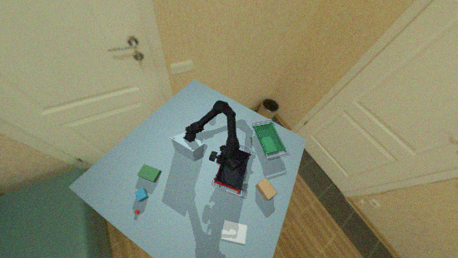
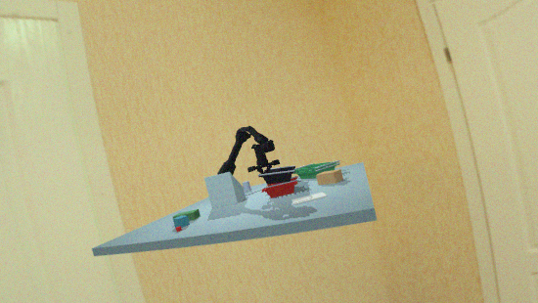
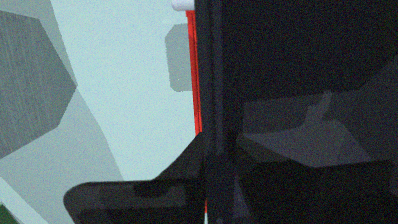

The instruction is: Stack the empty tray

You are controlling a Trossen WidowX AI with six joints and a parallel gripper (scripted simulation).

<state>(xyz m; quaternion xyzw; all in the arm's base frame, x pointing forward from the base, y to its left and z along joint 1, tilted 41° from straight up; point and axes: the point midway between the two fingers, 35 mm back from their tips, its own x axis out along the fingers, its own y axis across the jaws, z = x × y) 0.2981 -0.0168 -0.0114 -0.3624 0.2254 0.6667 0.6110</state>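
My gripper tip is 70 mm short of the black tray, 20 mm to the right of it and 30 mm below it. Also, from my gripper tip: green block (390 mm behind, 300 mm to the right, 70 mm below); then white plate (280 mm ahead, 310 mm to the right, 90 mm below); then tan block (350 mm ahead, 30 mm to the left, 60 mm below).
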